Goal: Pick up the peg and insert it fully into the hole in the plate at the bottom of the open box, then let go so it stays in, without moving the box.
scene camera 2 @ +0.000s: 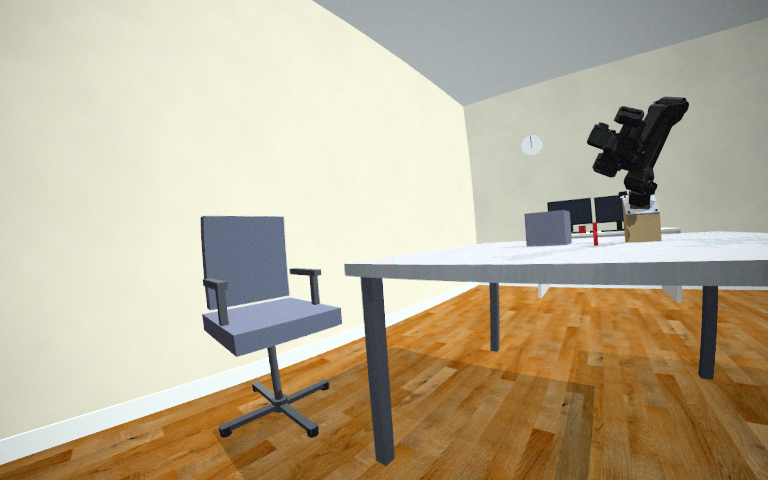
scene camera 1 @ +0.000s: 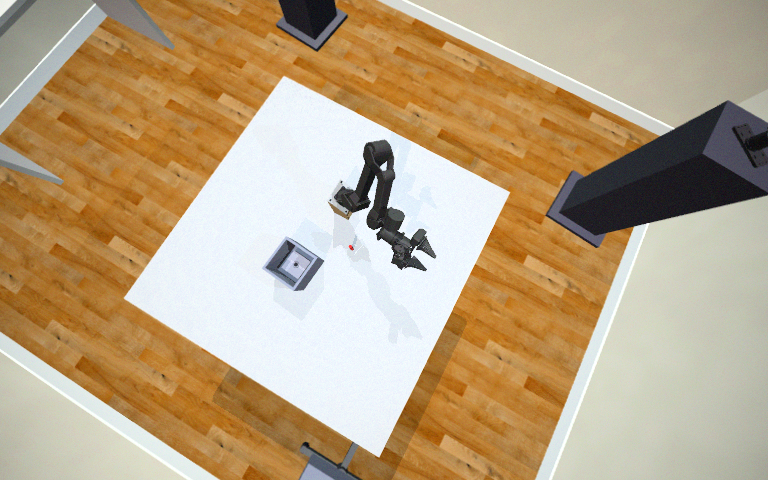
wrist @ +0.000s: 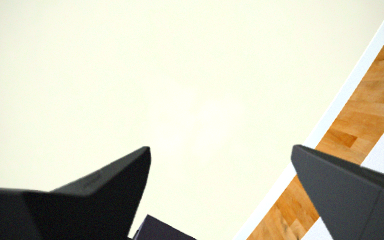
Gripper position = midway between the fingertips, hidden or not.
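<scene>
A grey box [scene camera 1: 273,266] is there for me to see, though in the wrist view it is out of frame. As for my own gripper, I find it at [scene camera 2: 614,131], at [scene camera 1: 431,264] and also at [wrist: 221,152].
</scene>
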